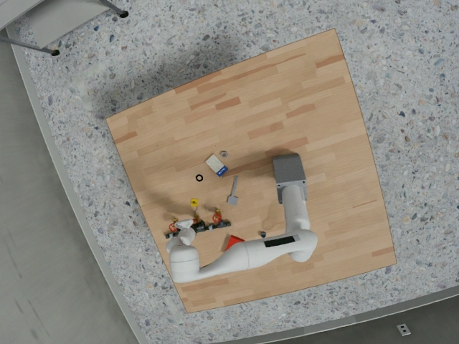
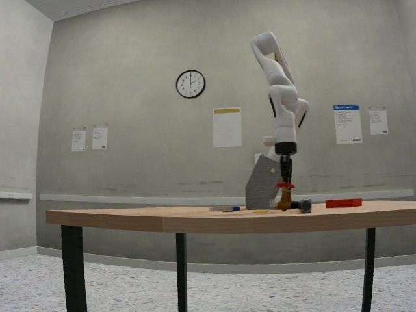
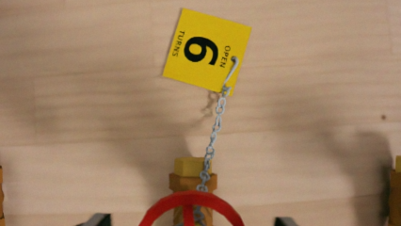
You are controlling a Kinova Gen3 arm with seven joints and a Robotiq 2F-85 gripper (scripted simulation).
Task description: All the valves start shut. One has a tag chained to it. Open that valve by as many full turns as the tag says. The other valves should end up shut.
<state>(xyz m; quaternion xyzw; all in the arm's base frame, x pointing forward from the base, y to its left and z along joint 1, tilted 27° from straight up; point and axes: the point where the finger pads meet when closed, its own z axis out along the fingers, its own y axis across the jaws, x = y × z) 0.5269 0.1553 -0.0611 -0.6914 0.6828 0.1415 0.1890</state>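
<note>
My gripper is now 90 mm to the left of the yellow tag, 80 mm above it and 10 mm past it. Round my hand: red block 200 mm to the left, 160 mm behind, 70 mm below; grey scraper 230 mm behind, 100 mm to the right, 80 mm below; blue box 270 mm to the right, 170 mm behind, 70 mm below.
</note>
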